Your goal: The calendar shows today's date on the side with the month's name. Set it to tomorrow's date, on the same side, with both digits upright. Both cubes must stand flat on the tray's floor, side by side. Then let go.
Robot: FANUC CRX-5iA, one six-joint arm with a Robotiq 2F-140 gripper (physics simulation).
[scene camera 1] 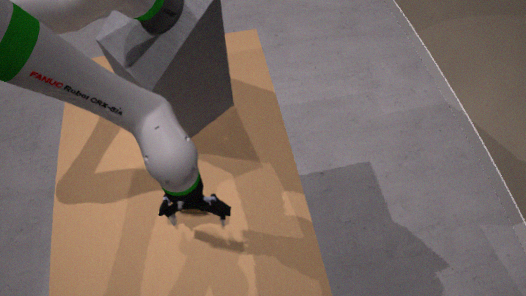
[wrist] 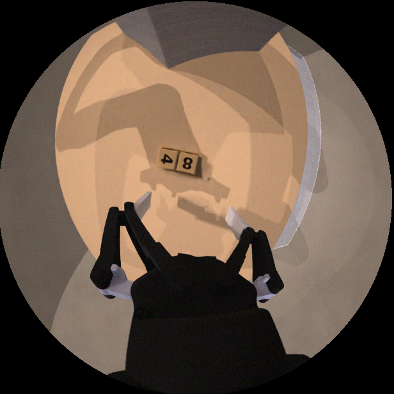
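Where they show: gripper, between the fingertips: (scene camera 1: 199, 221); arm's base, origin of its link: (scene camera 1: 162, 9).
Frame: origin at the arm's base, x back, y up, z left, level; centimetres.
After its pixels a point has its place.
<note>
Two small wooden cubes stand side by side in the calendar's tray in the wrist view. The left cube (wrist: 167, 159) shows a 4 lying on its side on its top face. The right cube (wrist: 188, 163) shows an 8 on its top face. A thin strip of the tray (wrist: 180, 149) shows along their far edge. The front faces and the month's name cannot be read. My gripper (scene camera 1: 198, 223) {z 2.8, x -50.0, y -37.2 cm} (wrist: 189, 206) is open and empty above the table, with the calendar beyond its fingertips in the wrist view. In the scene view the calendar cannot be made out near the gripper.
The wooden table (scene camera 1: 90, 240) {z -34.3, x -51.1, y -42.9 cm} (wrist: 115, 175) lies below. A large grey pedestal (scene camera 1: 200, 75) {z 7.9, x -11.1, y -17.2 cm} (wrist: 210, 32) stands on it beyond the calendar. The arm reaches over the table from the upper left in the scene view, and its shadows fall across the wood.
</note>
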